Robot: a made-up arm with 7 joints.
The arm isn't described. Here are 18 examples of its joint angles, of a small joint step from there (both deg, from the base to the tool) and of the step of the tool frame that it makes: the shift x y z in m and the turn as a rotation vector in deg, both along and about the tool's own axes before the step.
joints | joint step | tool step
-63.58 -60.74 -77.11 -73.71 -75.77 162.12 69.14 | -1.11 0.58 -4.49 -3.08 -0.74 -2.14 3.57 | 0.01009 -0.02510 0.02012 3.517 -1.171 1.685
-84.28 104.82 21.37 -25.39 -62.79 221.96 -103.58 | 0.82 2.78 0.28 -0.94 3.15 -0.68 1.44 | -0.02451 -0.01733 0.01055 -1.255 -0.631 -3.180
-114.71 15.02 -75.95 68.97 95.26 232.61 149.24 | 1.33 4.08 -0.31 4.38 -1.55 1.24 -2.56 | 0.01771 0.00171 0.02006 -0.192 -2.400 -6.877
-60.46 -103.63 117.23 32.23 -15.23 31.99 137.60 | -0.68 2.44 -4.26 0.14 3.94 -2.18 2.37 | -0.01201 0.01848 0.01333 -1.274 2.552 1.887
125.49 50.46 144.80 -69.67 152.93 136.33 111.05 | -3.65 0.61 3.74 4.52 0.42 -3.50 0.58 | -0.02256 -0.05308 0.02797 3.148 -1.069 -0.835
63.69 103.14 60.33 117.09 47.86 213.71 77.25 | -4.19 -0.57 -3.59 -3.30 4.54 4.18 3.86 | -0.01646 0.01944 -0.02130 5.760 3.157 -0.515
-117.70 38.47 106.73 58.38 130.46 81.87 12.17 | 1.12 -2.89 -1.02 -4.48 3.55 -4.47 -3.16 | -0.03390 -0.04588 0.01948 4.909 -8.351 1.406
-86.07 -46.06 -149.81 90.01 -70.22 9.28 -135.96 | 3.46 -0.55 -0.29 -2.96 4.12 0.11 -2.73 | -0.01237 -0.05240 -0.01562 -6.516 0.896 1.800
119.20 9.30 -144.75 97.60 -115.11 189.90 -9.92 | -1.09 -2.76 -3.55 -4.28 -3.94 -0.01 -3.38 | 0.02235 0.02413 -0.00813 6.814 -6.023 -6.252
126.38 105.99 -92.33 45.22 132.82 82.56 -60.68 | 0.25 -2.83 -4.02 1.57 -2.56 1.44 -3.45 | 0.00571 0.01644 -0.01017 -3.514 0.230 -10.772
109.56 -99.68 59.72 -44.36 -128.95 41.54 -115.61 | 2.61 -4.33 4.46 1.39 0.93 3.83 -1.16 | 0.08568 0.03805 -0.00949 -6.218 4.131 -5.121
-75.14 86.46 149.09 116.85 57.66 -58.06 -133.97 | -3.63 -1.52 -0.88 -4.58 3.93 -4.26 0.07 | 0.04618 0.01259 -0.01319 1.468 2.397 -8.675
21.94 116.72 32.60 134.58 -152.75 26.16 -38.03 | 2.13 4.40 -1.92 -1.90 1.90 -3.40 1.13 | -0.03804 -0.02840 0.04408 8.576 -6.634 3.278
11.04 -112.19 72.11 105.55 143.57 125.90 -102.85 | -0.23 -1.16 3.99 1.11 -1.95 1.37 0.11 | -0.01462 0.00192 -0.01096 0.706 -2.035 -3.910
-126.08 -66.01 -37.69 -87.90 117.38 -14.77 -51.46 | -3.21 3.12 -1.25 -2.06 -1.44 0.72 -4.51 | 0.01565 -0.01239 -0.00701 -1.211 -6.349 -4.324
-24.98 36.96 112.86 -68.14 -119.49 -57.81 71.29 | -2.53 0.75 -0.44 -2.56 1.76 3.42 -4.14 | 0.00100 0.02362 -0.00488 5.475 -0.173 -3.920
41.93 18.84 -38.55 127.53 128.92 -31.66 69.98 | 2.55 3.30 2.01 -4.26 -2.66 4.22 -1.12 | -0.01366 -0.00549 0.04658 -4.732 1.980 -1.270
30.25 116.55 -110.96 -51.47 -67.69 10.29 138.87 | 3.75 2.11 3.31 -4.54 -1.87 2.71 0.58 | 0.02575 0.01684 0.00980 2.278 0.256 1.529
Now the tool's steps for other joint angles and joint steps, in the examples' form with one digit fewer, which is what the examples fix.
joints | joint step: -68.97 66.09 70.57 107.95 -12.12 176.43 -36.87 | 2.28 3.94 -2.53 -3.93 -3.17 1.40 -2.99
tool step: 0.0373 0.0160 0.0275 -0.74 9.51 -7.34
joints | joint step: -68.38 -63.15 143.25 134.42 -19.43 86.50 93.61 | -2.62 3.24 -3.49 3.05 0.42 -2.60 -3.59
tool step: 0.0159 0.0351 0.0305 -8.37 4.49 -2.05
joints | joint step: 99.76 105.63 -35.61 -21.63 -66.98 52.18 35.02 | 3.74 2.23 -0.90 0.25 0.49 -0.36 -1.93
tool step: -0.0258 0.0330 0.0339 -3.93 -1.58 -3.75
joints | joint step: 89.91 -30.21 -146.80 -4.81 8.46 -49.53 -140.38 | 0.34 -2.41 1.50 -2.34 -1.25 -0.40 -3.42
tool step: 0.0425 -0.0013 -0.0403 -1.74 -3.54 -4.95
